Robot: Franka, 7 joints.
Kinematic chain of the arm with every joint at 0, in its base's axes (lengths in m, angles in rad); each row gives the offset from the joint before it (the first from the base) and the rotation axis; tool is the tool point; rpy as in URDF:
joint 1: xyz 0 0 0.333 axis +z
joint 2: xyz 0 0 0 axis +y
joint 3: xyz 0 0 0.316 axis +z
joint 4: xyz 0.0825 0 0 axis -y
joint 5: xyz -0.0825 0 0.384 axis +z
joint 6: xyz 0 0 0 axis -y
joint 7: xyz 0.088 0 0 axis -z
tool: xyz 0 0 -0.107 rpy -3.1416 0 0
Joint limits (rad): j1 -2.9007..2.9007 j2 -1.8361..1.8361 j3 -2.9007..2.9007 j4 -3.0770..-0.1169 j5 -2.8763..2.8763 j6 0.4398..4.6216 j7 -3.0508..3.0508
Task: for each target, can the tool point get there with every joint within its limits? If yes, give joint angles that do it. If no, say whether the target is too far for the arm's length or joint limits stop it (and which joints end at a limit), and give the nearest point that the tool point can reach.
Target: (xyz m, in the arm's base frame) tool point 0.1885 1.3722 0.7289
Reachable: no: too far | nearest point 0.1123 0.8172 0.5688 | short by 0.583 m
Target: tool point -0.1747 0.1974 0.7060
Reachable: yes | joints -2.4487 -1.2985 -0.8299 -2.5969 2.4438 0.8230 -0.3730
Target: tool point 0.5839 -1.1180 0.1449
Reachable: no: too far | nearest point 0.3928 -0.7521 0.2065 | short by 0.417 m
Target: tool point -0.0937 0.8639 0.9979
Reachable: no: too far | nearest point -0.0735 0.6774 0.8543 | short by 0.236 m
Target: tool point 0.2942 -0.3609 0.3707
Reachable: yes | joints -1.3387 0.1853 0.7682 -2.3782 -1.7950 0.9090 0.9721
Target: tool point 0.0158 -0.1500 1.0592
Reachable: yes | joints 0.1342 -0.4037 -0.4974 -0.4704 0.0129 1.1630 2.1070
